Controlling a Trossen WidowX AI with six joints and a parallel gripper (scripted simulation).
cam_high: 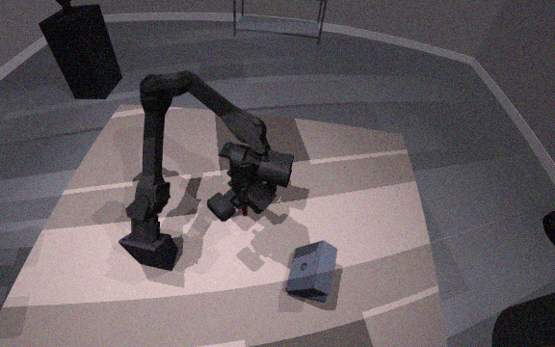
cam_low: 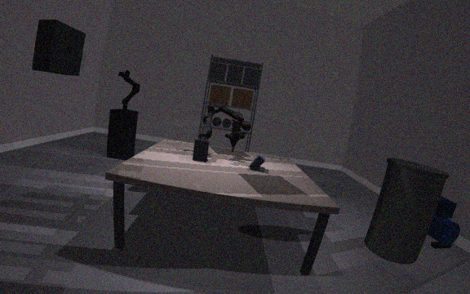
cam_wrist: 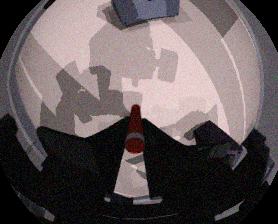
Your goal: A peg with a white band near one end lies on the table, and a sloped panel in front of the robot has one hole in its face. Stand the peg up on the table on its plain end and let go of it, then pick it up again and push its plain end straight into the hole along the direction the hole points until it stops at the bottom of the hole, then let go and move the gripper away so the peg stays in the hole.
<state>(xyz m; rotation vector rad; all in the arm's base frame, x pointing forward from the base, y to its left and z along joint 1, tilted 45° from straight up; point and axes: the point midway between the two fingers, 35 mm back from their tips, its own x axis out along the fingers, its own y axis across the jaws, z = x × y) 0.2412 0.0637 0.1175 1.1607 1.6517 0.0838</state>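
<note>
The sloped panel is 190 mm ahead of my gripper tip, 140 mm to the right of it and 60 mm below it. Also, from my gripper tip: red peg: 20 mm above.
</note>
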